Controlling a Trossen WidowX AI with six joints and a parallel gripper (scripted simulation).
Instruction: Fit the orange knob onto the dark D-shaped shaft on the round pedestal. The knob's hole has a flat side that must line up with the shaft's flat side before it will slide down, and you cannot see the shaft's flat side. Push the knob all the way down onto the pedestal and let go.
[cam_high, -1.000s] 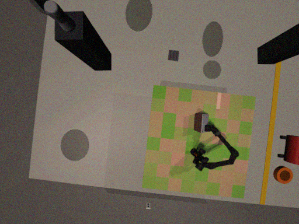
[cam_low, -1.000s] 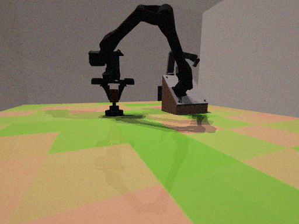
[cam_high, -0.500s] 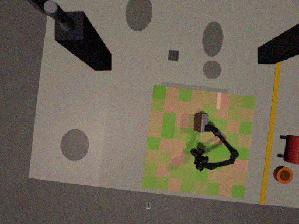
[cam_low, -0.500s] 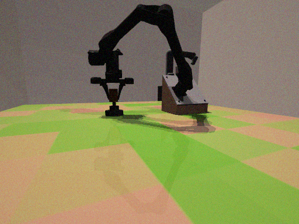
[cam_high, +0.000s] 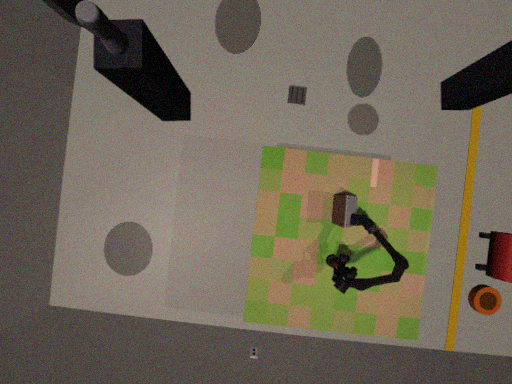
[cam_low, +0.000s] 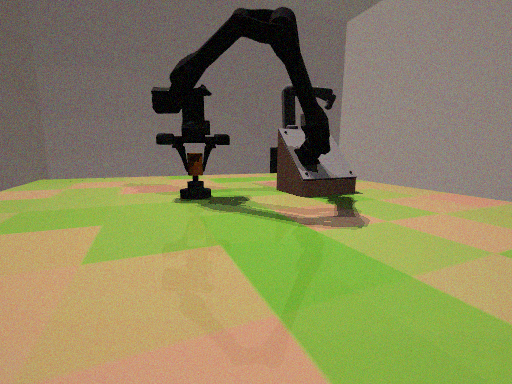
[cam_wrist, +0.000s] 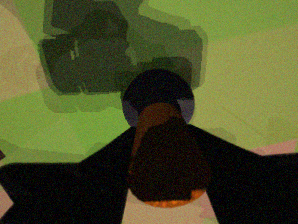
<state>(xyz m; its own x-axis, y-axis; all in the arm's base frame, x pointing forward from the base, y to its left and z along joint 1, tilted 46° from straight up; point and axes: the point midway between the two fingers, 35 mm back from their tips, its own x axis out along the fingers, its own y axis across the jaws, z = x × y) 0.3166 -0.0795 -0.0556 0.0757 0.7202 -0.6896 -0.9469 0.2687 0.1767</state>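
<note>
Right now my gripper tip is 20 mm below the orange knob. Round my gripper tip: dark pedestal (40 mm below).
</note>
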